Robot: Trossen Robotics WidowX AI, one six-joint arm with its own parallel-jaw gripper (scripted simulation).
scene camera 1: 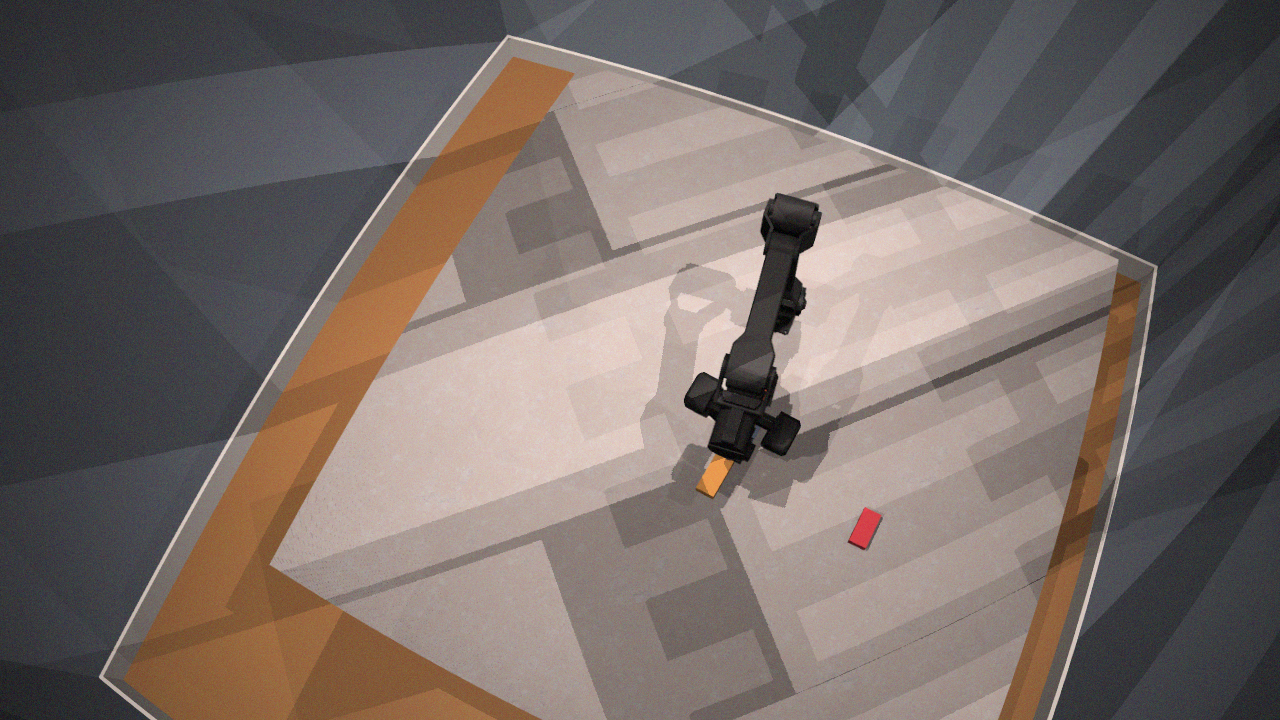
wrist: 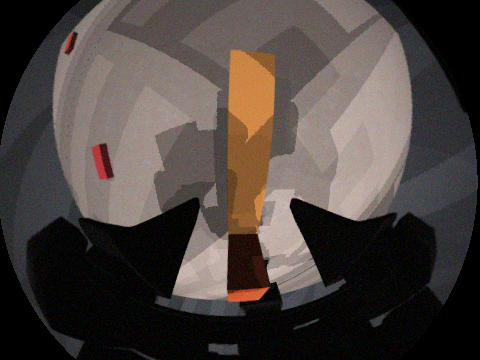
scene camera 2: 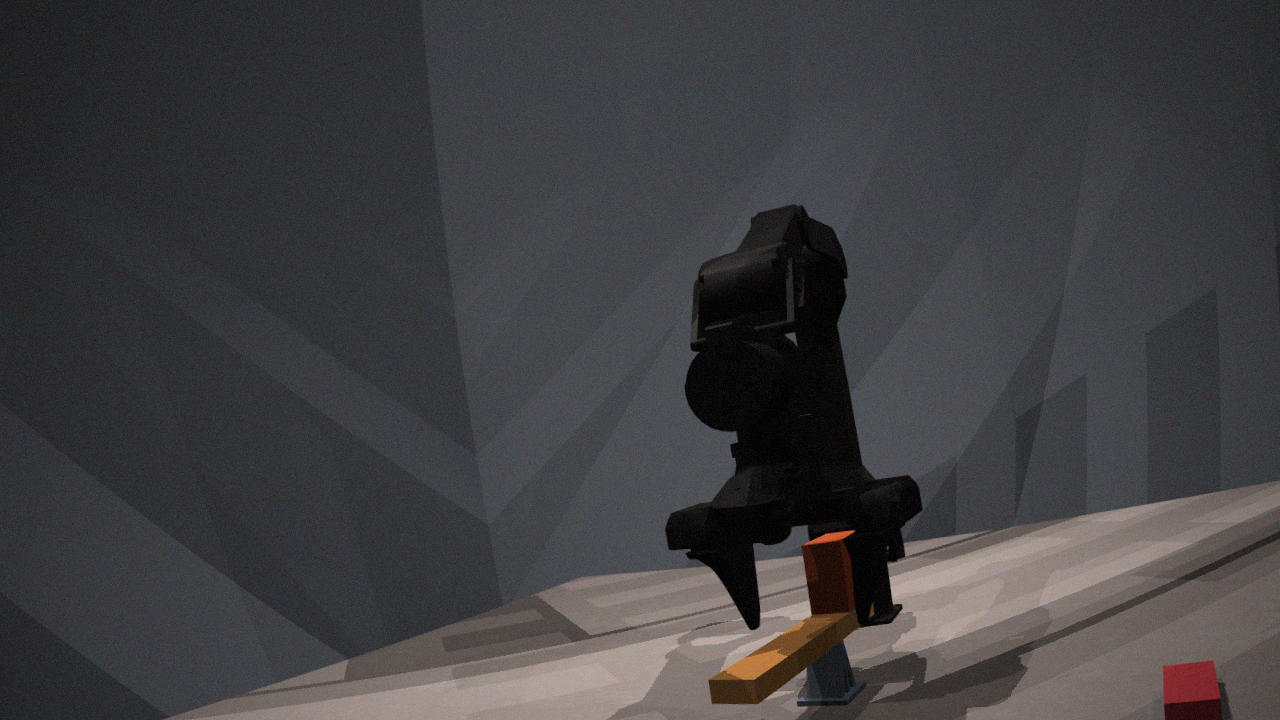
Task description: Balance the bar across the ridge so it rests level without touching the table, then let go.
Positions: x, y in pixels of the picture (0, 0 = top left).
Scene:
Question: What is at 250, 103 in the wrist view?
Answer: An orange bar.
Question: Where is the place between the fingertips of my gripper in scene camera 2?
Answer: At 808, 626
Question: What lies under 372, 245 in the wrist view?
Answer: My gripper.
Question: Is my gripper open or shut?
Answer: Open.

